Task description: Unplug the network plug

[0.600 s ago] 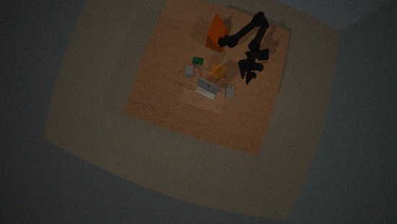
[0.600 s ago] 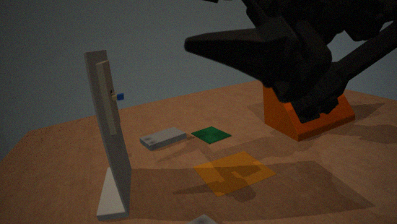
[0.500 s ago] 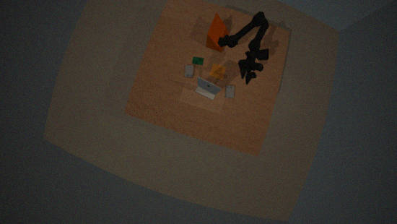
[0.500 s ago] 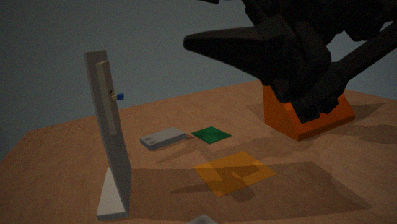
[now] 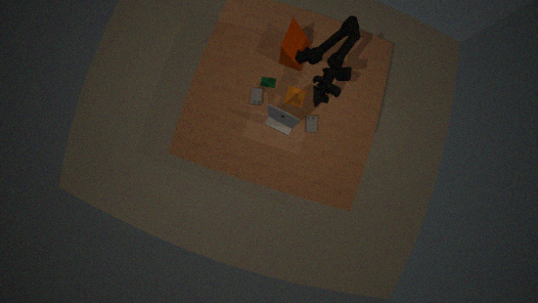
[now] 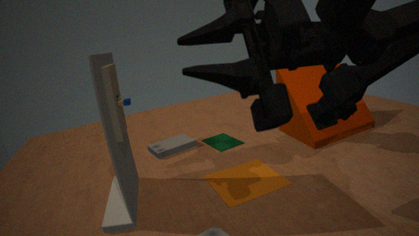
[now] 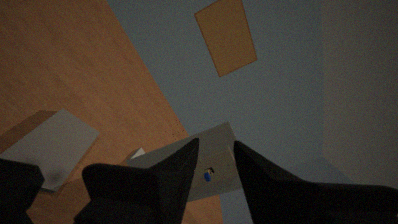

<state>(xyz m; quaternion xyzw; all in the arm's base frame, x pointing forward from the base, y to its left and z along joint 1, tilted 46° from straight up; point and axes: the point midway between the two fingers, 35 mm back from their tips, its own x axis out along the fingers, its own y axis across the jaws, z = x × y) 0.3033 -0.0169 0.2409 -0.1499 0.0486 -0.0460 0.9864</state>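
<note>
Right now my gripper tip is 120 mm to the left of the network plug, 80 mm short of it and 60 mm above it. The rest, counted from my gripper tip: green patch: 290 mm to the right, 230 mm below, 130 mm behind; grey upright panel: 130 mm to the right, 120 mm below, 100 mm ahead; yellow marked square: 230 mm below, 100 mm behind, 90 mm to the right.
</note>
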